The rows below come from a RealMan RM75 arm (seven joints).
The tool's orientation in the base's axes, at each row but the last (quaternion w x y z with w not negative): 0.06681 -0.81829 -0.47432 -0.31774; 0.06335 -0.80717 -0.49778 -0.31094; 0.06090 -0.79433 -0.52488 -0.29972; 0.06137 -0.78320 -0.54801 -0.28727; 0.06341 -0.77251 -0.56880 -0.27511; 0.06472 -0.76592 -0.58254 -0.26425; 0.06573 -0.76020 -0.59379 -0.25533; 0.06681 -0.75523 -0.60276 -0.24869; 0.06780 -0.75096 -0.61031 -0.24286
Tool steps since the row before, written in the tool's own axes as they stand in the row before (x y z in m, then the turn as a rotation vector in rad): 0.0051 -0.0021 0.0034 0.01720 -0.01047 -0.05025; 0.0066 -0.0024 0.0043 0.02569 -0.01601 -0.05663; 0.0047 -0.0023 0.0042 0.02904 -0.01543 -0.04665; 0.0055 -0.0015 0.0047 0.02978 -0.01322 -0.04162; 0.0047 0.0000 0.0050 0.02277 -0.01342 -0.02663; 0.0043 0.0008 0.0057 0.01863 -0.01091 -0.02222; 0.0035 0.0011 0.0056 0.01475 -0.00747 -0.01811; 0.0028 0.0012 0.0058 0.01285 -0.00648 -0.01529; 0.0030 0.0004 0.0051 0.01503 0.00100 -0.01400
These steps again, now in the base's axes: 0.0016 0.0063 -0.0001 -0.02553 -0.00235 0.04768; 0.0019 0.0080 -0.0002 -0.03036 0.00426 0.05642; 0.0010 0.0065 -0.0014 -0.02484 0.01078 0.05024; 0.0017 0.0070 -0.0014 -0.02076 0.01259 0.04695; 0.0027 0.0060 -0.0019 -0.01707 0.01290 0.03082; 0.0034 0.0058 -0.0026 -0.01404 0.01036 0.02560; 0.0033 0.0050 -0.0030 -0.01019 0.00766 0.02095; 0.0033 0.0045 -0.0035 -0.00870 0.00686 0.01784; 0.0022 0.0046 -0.0030 -0.00094 0.00746 0.01914
